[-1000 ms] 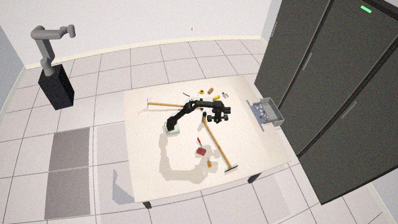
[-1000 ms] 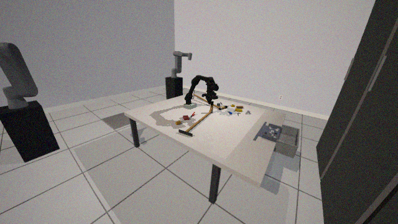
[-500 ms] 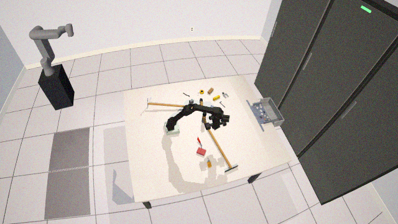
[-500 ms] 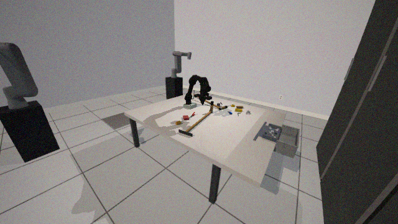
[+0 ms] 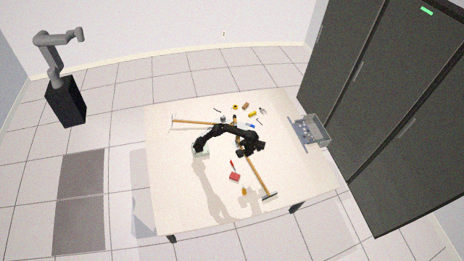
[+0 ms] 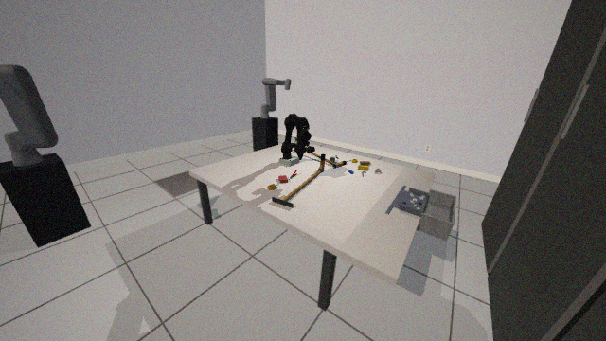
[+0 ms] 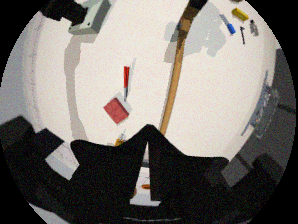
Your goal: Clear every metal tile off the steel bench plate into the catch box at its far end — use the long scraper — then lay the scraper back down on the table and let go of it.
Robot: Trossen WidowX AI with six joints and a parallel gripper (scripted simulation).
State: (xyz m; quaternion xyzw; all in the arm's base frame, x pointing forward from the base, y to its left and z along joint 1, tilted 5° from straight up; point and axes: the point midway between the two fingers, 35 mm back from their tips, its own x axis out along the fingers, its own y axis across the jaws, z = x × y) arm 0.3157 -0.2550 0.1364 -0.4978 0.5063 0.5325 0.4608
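My gripper tip is now 10 cm above the long scraper, 6 cm short of it and 2 cm to the left of it. Also, from my gripper tip: red block: 15 cm below, 10 cm behind, 6 cm to the right; orange item: 20 cm to the right, 15 cm below, 8 cm behind; red tool: 15 cm below, 8 cm behind, 3 cm to the left.
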